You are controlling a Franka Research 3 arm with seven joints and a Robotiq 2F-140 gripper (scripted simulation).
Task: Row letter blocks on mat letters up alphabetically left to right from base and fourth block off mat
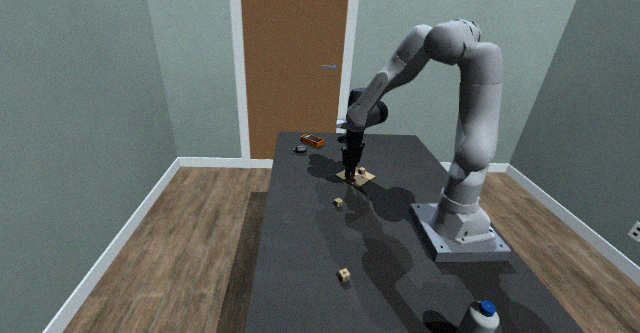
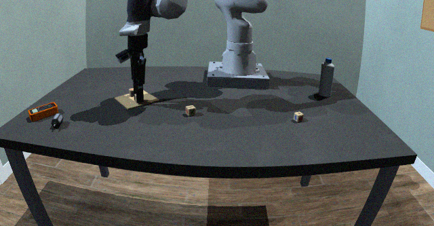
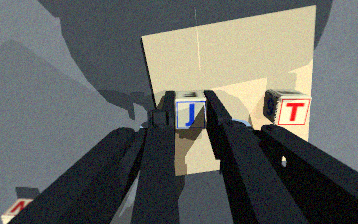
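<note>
The tan mat lies 4 cm below my hand, 3 cm behind it and 2 cm to the right of it. Round my hand: block 7 cm behind, 4 cm to the right, 3 cm below; then orange device 39 cm to the right, 16 cm ahead, 3 cm below.
</note>
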